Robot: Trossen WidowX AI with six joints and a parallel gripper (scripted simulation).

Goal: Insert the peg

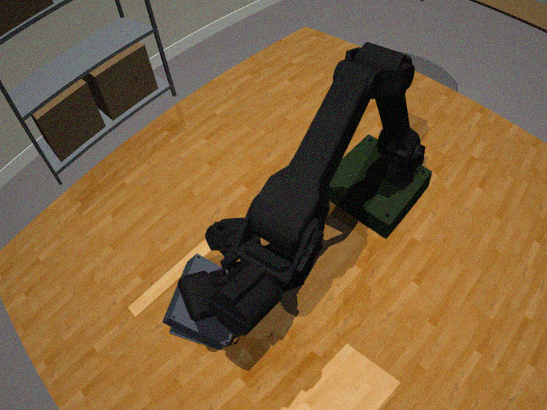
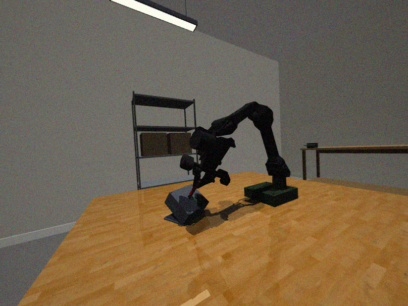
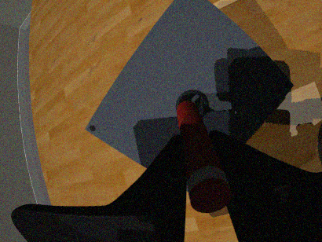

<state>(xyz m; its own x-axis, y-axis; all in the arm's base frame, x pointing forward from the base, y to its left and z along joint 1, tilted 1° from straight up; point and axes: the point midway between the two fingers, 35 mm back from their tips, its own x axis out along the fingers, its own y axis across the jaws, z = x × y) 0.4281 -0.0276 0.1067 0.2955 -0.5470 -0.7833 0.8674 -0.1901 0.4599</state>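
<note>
The round peg lies 10 mm to the left of my gripper tip and 10 mm above it. Round my gripper tip: sloped panel (70 mm below, 40 mm to the right, 20 mm ahead).
</note>
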